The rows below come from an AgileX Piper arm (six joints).
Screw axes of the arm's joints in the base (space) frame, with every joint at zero. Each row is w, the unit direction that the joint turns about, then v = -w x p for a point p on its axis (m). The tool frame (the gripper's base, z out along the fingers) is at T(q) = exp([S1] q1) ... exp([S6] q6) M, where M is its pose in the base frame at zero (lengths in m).
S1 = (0, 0, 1, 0.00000, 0.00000, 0.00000)
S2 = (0, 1, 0, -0.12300, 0.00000, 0.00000)
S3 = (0, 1, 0, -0.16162, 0.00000, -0.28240)
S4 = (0.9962, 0, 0.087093, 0.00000, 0.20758, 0.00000)
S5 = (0, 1, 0, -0.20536, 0.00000, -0.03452)
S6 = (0.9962, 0, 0.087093, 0.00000, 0.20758, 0.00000)
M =
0.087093 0 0.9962 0.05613
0 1 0 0.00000
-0.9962 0 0.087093 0.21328
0 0 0 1
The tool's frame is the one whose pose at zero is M.
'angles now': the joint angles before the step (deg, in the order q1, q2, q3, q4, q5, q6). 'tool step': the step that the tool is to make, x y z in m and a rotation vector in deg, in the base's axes. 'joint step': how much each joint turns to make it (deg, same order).
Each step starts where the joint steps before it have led.
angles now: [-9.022, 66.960, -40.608, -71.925, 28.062, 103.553]
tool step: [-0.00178, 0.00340, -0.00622, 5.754, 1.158, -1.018]
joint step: [0.002, 0.001, -0.001, 9.816, -0.171, -4.892]
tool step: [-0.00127, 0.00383, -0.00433, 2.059, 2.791, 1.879]
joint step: [-0.003, -0.093, 0.002, 8.275, -0.297, -8.439]
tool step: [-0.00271, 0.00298, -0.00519, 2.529, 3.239, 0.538]
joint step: [0.000, 0.001, -0.001, 8.231, 1.394, -7.460]
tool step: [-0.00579, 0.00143, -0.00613, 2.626, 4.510, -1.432]
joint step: [0.002, -0.001, 0.000, 6.911, 4.050, -5.399]
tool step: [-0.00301, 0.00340, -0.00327, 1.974, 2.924, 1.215]
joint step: [-0.001, -0.145, -0.042, 5.912, 1.773, -5.976]
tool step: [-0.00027, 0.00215, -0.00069, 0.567, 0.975, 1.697]
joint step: [0.001, -0.067, -0.070, 2.780, 0.114, -3.665]
